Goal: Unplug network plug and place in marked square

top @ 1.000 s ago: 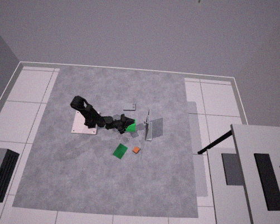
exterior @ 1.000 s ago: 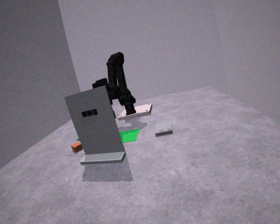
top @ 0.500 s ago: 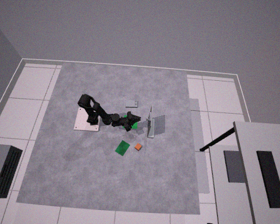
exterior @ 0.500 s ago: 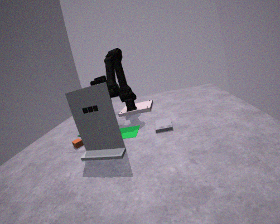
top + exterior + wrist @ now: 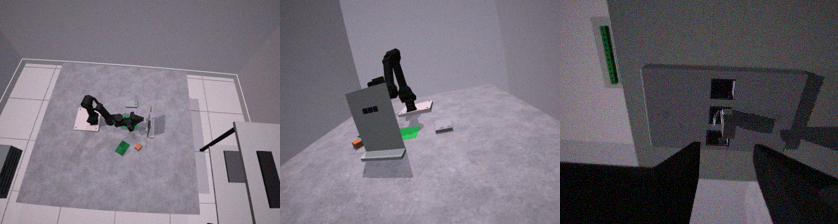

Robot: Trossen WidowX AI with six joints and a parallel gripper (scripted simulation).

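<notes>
Right now the grey network plug is 4 cm ahead of my gripper tip and 1 cm to the right of it. Round my gripper tip: bright green marked square 9 cm behind, 6 cm to the left, 17 cm below; then upright grey panel 6 cm ahead, 1 cm to the right, 6 cm below; then orange block 6 cm behind, 17 cm to the right, 16 cm below.
</notes>
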